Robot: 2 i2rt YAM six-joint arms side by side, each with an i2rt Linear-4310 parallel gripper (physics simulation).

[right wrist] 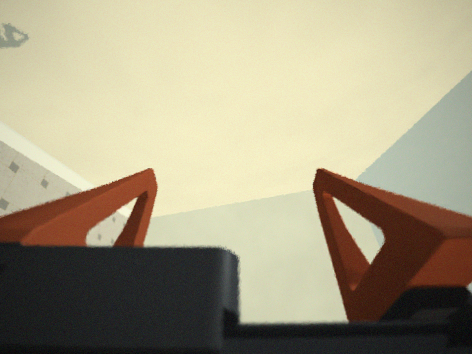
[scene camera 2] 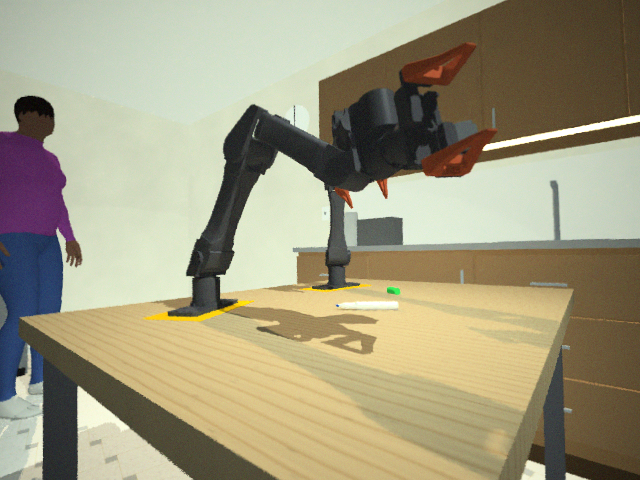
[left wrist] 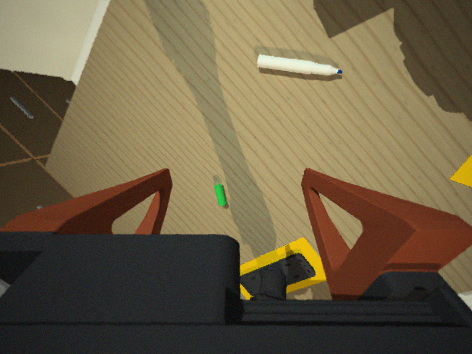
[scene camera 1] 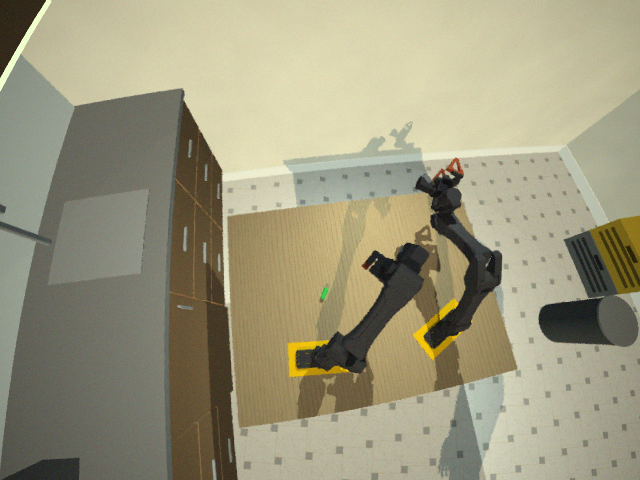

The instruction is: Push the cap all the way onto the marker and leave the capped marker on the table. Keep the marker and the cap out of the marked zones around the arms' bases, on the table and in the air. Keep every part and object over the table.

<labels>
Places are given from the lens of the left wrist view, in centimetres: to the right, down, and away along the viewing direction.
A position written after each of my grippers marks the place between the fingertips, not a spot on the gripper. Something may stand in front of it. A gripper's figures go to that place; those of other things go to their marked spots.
my left gripper (left wrist: 236, 176): 0, 0, 13
white marker (left wrist: 293, 65): 9, -18, 30
</labels>
